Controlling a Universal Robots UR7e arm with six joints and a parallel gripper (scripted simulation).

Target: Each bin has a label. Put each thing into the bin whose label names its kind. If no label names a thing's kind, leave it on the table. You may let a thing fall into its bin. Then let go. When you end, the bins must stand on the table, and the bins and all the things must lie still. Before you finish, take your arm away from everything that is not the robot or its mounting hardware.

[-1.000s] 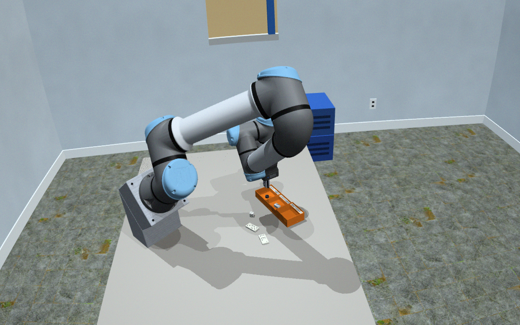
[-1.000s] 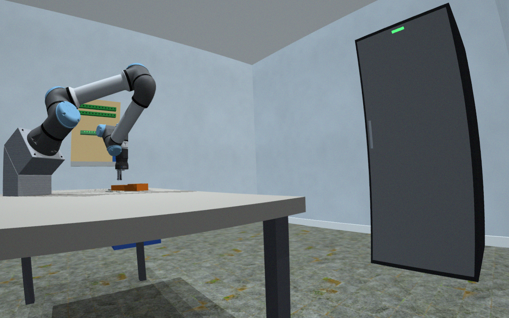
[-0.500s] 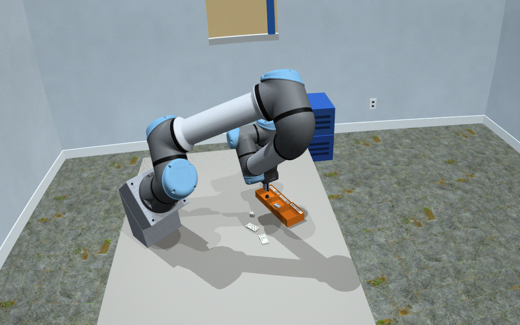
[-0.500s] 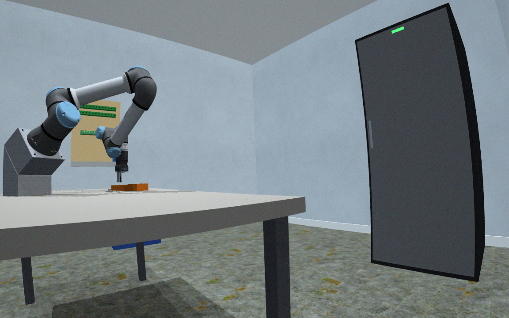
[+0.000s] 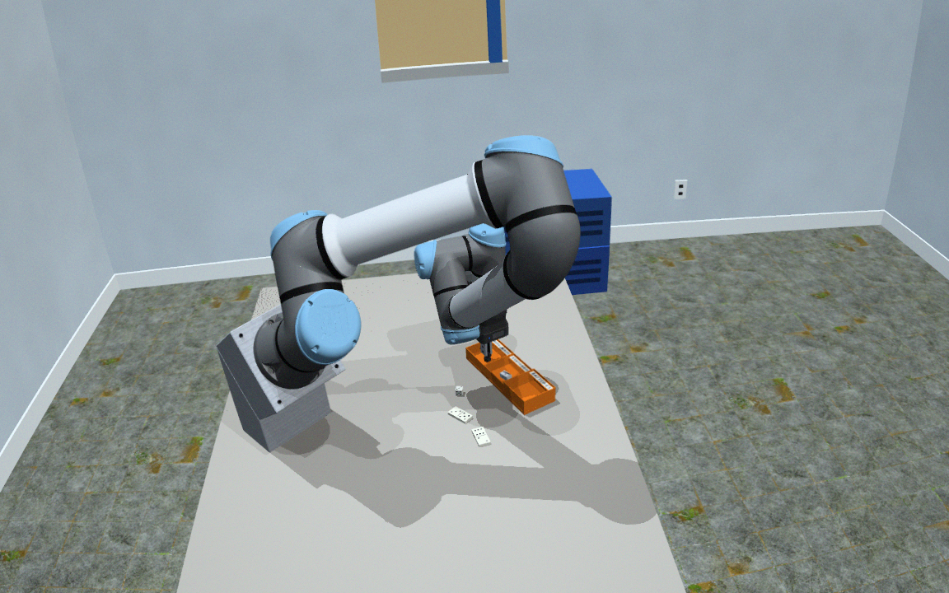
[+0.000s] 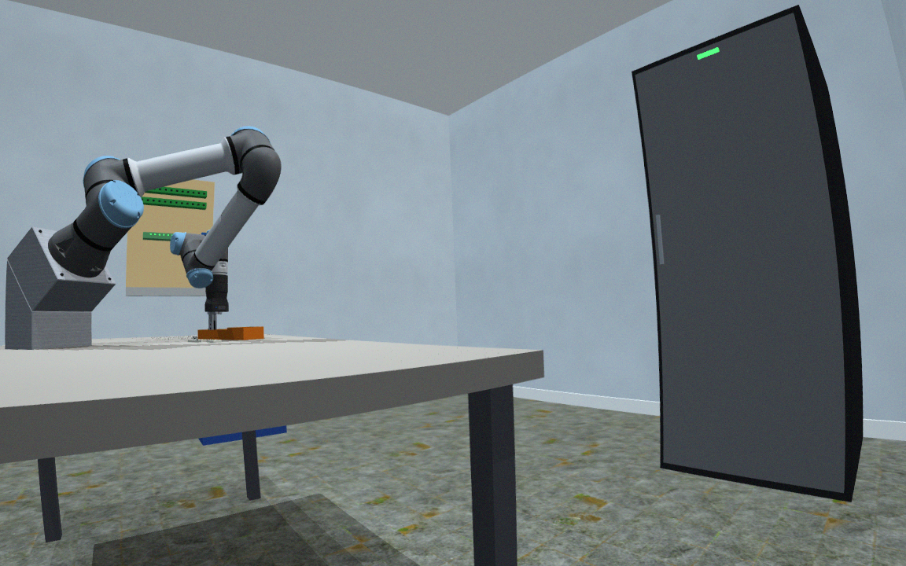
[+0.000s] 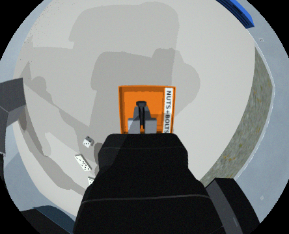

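My gripper is now 10 mm to the right of the black bolt and 10 mm above it. Round my hand: white die (110 mm behind, 70 mm to the right, 40 mm below); black nut (30 mm below); grey piece (80 mm to the right, 30 mm below).
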